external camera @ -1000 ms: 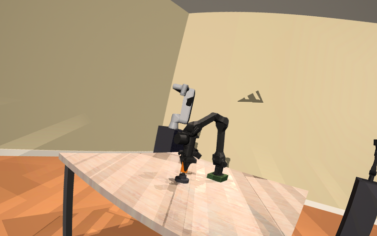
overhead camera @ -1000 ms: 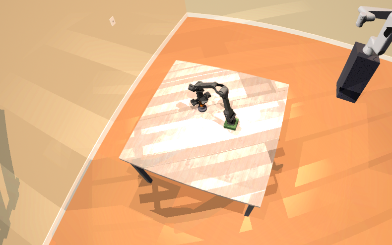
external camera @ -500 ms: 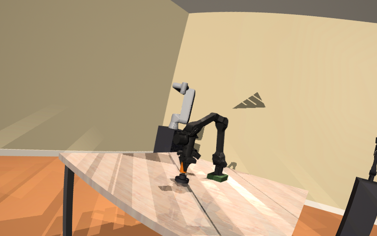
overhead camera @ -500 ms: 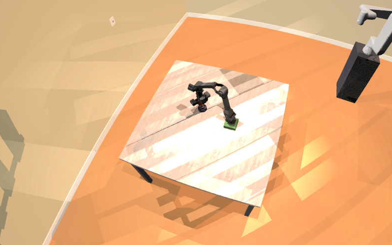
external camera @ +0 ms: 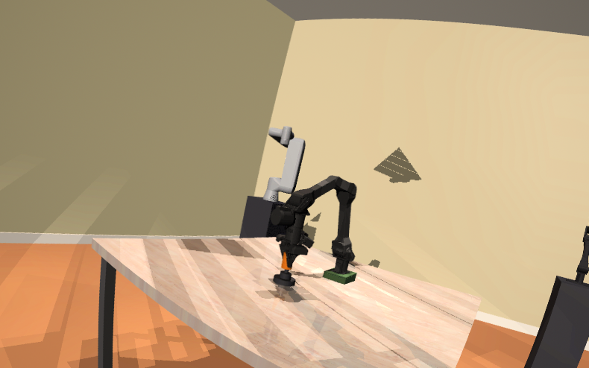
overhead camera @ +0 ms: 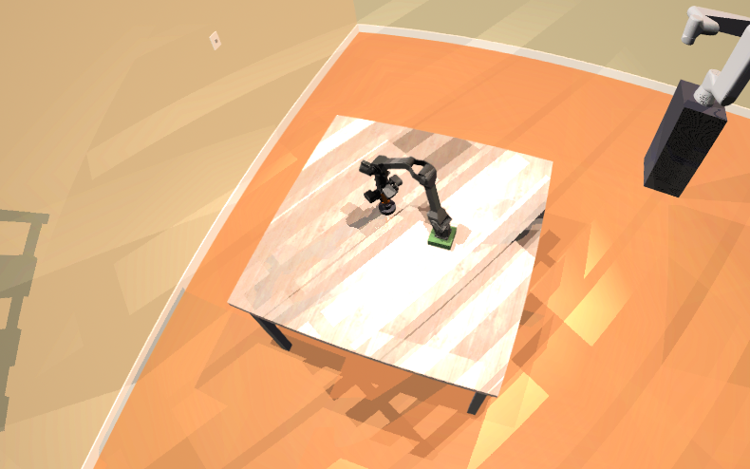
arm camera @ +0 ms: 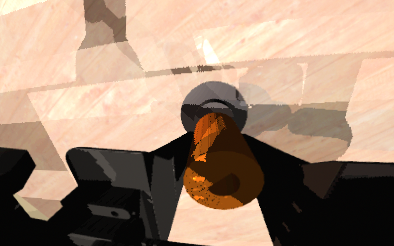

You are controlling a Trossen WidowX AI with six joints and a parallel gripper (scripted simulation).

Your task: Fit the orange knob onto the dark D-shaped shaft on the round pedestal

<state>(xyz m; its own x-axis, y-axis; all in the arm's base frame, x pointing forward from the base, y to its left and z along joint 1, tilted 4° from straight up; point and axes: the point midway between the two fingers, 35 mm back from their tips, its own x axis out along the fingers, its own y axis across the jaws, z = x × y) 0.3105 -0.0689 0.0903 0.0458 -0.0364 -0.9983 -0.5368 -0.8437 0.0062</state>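
Now: gripper tip 4 cm above the pedestal. The rest, counted from my gripper tip: orange knob (2 cm above).
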